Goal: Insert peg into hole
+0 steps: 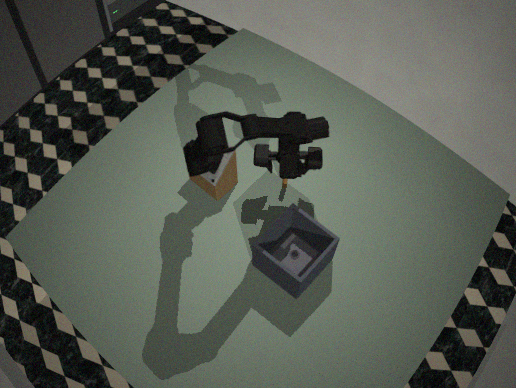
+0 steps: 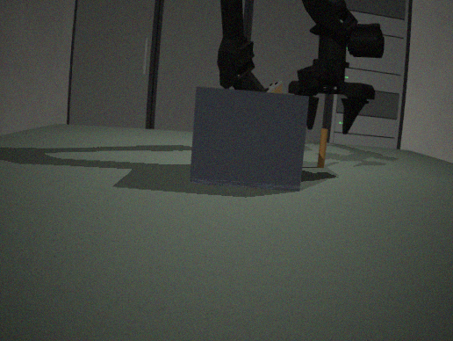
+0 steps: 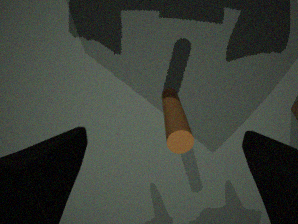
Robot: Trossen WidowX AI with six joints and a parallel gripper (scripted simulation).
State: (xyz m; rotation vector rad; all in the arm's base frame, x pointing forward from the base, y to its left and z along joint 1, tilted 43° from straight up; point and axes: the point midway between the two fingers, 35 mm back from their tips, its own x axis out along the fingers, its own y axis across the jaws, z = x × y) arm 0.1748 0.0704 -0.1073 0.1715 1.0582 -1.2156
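The orange peg is 70 mm below my hand. From my hand the other things lie so: holed plate: 180 mm to the right, 160 mm ahead, 60 mm below.
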